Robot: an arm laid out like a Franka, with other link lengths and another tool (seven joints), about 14 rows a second.
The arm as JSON. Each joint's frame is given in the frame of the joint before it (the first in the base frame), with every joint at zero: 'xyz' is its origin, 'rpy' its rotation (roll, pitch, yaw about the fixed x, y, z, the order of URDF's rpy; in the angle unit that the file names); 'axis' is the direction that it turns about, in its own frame. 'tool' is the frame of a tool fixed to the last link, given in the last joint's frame.
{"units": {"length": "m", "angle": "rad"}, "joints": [
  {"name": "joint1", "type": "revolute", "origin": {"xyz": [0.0, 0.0, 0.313], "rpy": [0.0, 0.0, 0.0]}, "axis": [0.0, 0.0, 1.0]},
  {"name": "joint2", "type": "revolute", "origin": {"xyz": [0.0, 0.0, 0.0], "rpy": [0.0, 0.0, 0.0]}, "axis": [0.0, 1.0, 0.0]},
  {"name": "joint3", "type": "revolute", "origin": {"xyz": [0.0, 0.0, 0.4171], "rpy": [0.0, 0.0, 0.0]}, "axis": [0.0, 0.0, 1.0]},
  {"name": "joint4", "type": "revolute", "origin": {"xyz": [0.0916, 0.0, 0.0], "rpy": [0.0, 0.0, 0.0]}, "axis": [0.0, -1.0, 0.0]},
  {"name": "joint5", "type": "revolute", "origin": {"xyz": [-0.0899, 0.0, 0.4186], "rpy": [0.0, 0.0, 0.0]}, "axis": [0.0, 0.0, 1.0]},
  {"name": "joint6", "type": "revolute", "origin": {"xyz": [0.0, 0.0, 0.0], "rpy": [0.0, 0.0, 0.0]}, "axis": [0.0, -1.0, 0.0]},
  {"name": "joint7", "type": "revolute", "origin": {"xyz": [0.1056, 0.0, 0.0], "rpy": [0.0, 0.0, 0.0]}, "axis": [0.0, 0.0, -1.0]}
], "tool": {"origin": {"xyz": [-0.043, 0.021, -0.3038], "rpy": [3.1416, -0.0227, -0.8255]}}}
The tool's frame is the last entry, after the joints.
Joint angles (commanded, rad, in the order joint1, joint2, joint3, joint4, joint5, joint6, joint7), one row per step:
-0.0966 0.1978 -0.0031 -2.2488 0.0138 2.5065 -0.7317
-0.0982 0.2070 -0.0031 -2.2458 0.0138 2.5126 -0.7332
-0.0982 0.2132 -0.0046 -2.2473 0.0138 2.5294 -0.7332
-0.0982 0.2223 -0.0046 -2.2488 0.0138 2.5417 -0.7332
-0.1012 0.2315 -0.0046 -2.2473 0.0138 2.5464 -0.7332
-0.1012 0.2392 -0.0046 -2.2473 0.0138 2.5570 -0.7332
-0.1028 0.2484 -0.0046 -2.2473 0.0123 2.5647 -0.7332
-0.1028 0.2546 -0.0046 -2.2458 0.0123 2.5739 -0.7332
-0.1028 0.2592 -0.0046 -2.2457 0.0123 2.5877 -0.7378
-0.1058 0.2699 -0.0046 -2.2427 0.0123 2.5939 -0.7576
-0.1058 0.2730 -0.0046 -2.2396 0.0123 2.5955 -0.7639
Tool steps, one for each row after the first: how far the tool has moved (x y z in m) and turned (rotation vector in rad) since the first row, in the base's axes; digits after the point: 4 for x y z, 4 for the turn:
0.0018 -0.0012 -0.0037 -0.0002 0.0001 -0.0002
0.0047 -0.0025 -0.0066 -0.0016 -0.0089 -0.0018
0.0059 -0.0027 -0.0116 -0.0020 -0.0106 -0.0018
0.0062 -0.0045 -0.0161 -0.0018 -0.0076 -0.0049
0.0079 -0.0048 -0.0198 -0.0022 -0.0104 -0.0050
0.0083 -0.0060 -0.0247 -0.0031 -0.0088 -0.0054
0.0107 -0.0063 -0.0270 -0.0037 -0.0133 -0.0055
0.0139 -0.0069 -0.0286 -0.0051 -0.0225 -0.0010
0.0152 -0.0098 -0.0333 -0.0065 -0.0210 0.0157
0.0169 -0.0103 -0.0337 -0.0072 -0.0226 0.0220

